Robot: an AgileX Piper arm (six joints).
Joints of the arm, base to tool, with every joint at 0 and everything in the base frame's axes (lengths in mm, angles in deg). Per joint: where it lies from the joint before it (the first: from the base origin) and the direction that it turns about. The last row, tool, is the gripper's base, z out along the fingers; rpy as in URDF.
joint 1: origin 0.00 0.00 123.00 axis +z
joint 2: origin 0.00 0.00 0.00 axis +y
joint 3: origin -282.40 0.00 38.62 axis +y
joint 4: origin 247.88 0.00 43.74 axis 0.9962 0 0.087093
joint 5: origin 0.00 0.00 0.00 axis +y
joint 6: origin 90.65 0.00 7.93 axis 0.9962 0 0.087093
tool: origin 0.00 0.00 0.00 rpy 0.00 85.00 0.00
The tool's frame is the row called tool.
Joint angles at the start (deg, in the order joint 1, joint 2, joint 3, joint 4, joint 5, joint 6): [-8.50 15.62 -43.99 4.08 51.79 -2.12]
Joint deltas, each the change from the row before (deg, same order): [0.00 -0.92 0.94 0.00 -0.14 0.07]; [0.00 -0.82 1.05 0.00 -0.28 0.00]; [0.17 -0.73 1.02 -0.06 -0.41 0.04]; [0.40 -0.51 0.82 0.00 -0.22 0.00]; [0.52 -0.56 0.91 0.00 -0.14 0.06]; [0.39 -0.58 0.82 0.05 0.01 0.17]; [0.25 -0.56 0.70 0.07 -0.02 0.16]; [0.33 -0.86 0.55 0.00 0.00 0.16]
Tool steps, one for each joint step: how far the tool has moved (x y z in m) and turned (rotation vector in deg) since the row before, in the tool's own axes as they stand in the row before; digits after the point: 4 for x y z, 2 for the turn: [0.0044 0.0000 -0.0003 0.01 -0.12 0.07]; [0.0045 -0.0001 0.0006 0.01 -0.05 0.01]; [0.0042 -0.0001 0.0008 -0.10 -0.11 -0.03]; [0.0035 0.0000 0.0010 -0.37 0.10 -0.11]; [0.0040 0.0001 0.0011 -0.49 0.22 -0.08]; [0.0039 0.0001 0.0008 -0.41 0.26 0.09]; [0.0033 0.0001 0.0005 -0.29 0.13 0.13]; [0.0030 0.0001 -0.0011 -0.32 -0.30 0.04]
